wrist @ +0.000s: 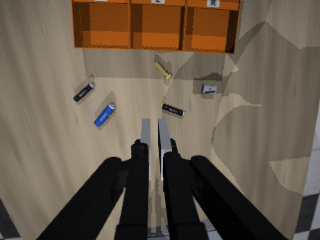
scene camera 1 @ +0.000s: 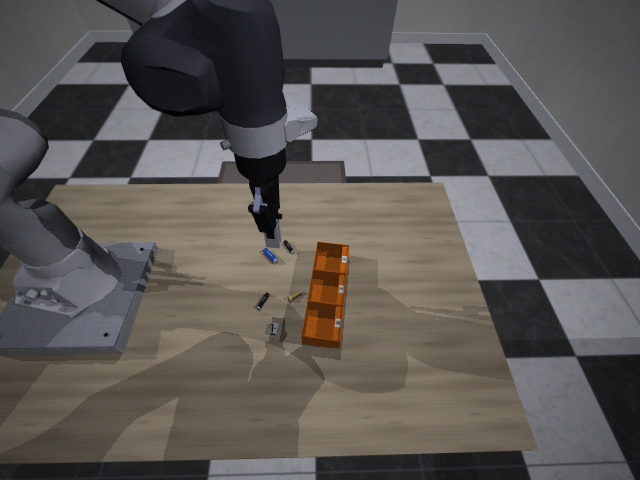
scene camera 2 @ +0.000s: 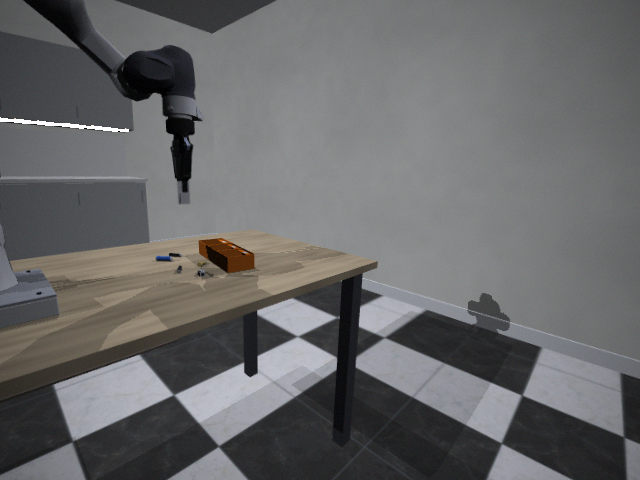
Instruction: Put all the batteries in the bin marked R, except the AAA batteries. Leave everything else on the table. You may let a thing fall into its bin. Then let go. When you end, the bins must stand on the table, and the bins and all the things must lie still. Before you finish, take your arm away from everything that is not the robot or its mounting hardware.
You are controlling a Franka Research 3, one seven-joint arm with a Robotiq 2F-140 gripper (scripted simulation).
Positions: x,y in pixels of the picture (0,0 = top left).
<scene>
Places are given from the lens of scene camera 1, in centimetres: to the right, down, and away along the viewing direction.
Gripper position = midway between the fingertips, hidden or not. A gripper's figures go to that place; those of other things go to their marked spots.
my gripper (scene camera 1: 273,243): -9, 1, 64
orange three-compartment bin row (scene camera 1: 322,326): 1, 20, 73
</scene>
